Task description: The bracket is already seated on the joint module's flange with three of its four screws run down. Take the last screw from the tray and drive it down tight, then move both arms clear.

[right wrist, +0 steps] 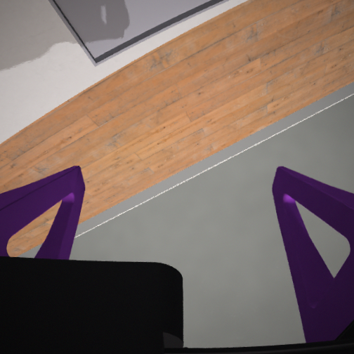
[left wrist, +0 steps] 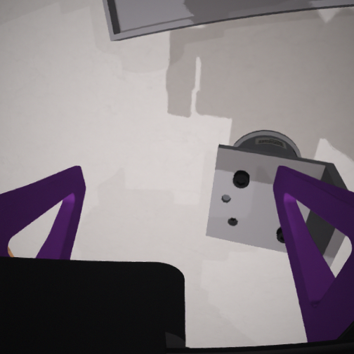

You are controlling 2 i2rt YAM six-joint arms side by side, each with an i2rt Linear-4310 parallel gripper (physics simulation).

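Observation:
The grey bracket sits on the round dark joint module at the right of the left wrist view. Two dark screw heads show on its plate, an upper screw and a lower screw partly hidden by a finger. Two small holes lie at its left side. My left gripper is open and empty above the table, its right finger overlapping the bracket in view. My right gripper is open and empty, with floor and the table's edge beneath it in view. The last screw does not show in either view.
A grey shallow tray with a raised rim crosses the top of the left wrist view. A grey tray-like panel with a dark rim shows at the top left of the right wrist view, near the white table's curved edge. Beyond lie wooden floor and grey floor.

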